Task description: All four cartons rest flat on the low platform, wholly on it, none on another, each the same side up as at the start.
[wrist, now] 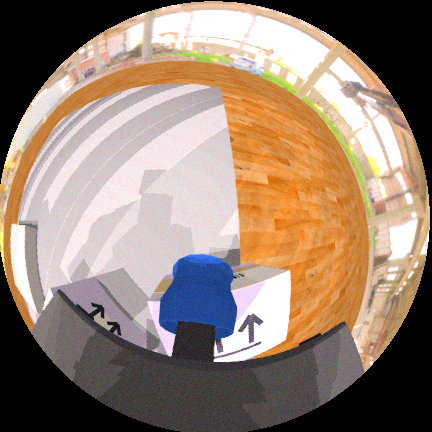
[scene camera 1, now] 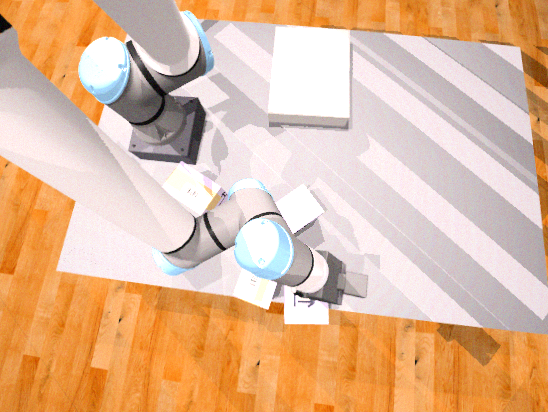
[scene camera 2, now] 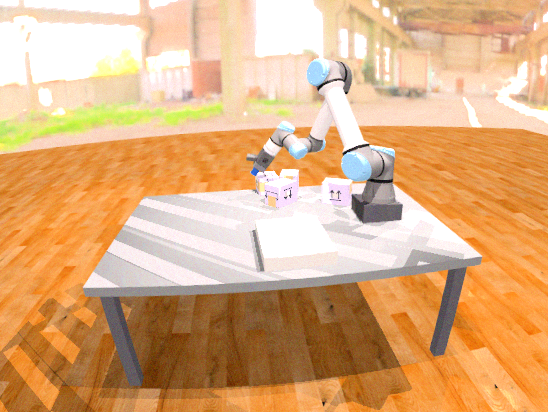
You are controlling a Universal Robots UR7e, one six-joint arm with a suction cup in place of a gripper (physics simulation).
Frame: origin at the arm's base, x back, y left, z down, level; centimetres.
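Seen in the pictures: hand, its tool point: (wrist: pixel 202 277) (scene camera 2: pixel 253 173); arm's base, origin of its link: (scene camera 1: pixel 161 121) (scene camera 2: pixel 378 199).
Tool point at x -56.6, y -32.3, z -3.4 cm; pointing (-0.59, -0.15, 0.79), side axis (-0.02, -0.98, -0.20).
Note:
Pixels of each thing's top centre, then the offset from my tool point to it. Level surfaces: height alone.
- lilac carton, centre of its top: (wrist: pixel 235 335) (scene camera 1: pixel 306 294) (scene camera 2: pixel 266 174) dx +6.5, dy -3.7, dz +1.8 cm
- second carton, centre of its top: (scene camera 1: pixel 292 212) (scene camera 2: pixel 280 182) dx +14.0, dy +14.6, dz +0.5 cm
- third carton, centre of its top: (scene camera 1: pixel 259 275) (scene camera 2: pixel 289 172) dx +18.1, dy -1.9, dz +0.5 cm
- fourth carton, centre of its top: (scene camera 1: pixel 190 187) (scene camera 2: pixel 337 181) dx +40.7, dy +14.8, dz +0.5 cm
- low white platform, centre of its top: (scene camera 2: pixel 292 234) (scene camera 1: pixel 310 69) dx +18.4, dy +60.8, dz +5.8 cm
- grey table, height of its surface: dz +10.6 cm
My gripper, a blue suction cup (scene camera 2: pixel 255 171) (wrist: pixel 202 265), is tilted and low beside the top edge of a white and lilac carton (scene camera 1: pixel 306 314) (scene camera 2: pixel 260 186) (wrist: pixel 275 310) with arrows on its top. I see nothing lifted on the cup; whether it touches is unclear. In scene camera 1 the arm hides the cup. A second carton (scene camera 1: pixel 301 207) (scene camera 2: pixel 282 192) (wrist: pixel 90 295) stands nearer the low platform. A third carton (scene camera 1: pixel 255 291) (scene camera 2: pixel 290 174) stands beside the first, partly hidden. A fourth carton (scene camera 1: pixel 192 190) (scene camera 2: pixel 339 192) stands near the robot base. The low white platform (scene camera 1: pixel 310 75) (scene camera 2: pixel 295 242) (wrist: pixel 19 245) is away from all four.
The dark robot base (scene camera 1: pixel 197 132) (scene camera 2: pixel 377 208) stands on the grey table (scene camera 1: pixel 450 150) (scene camera 2: pixel 175 250) (wrist: pixel 200 175). The first and third cartons are close together at the table's edge. The forearm passes over the fourth carton's side of the table in scene camera 1.

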